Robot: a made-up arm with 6 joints. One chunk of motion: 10 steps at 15 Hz.
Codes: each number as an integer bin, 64 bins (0 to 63) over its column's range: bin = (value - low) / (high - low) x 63, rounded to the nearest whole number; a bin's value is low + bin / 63 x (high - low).
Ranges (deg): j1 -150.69..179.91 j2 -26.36..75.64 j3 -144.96..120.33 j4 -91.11..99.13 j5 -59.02..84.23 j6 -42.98..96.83
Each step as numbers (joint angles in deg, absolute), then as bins.
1 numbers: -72.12 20.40 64.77 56.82 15.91 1.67
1 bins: 15 29 50 49 33 20
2 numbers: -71.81 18.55 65.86 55.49 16.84 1.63
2 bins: 15 28 50 49 33 20
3 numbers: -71.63 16.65 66.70 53.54 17.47 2.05
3 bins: 15 27 50 48 34 20
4 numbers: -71.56 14.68 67.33 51.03 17.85 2.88
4 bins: 15 25 50 47 34 21
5 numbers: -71.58 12.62 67.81 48.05 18.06 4.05
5 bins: 15 24 51 46 34 21
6 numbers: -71.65 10.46 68.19 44.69 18.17 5.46
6 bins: 15 23 51 45 34 22
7 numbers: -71.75 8.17 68.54 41.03 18.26 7.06
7 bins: 15 21 51 44 34 23
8 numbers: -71.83 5.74 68.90 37.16 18.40 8.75
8 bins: 15 20 51 42 34 23
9 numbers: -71.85 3.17 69.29 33.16 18.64 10.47
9 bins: 15 18 51 41 34 24
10 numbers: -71.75 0.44 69.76 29.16 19.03 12.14
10 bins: 15 17 51 40 34 25
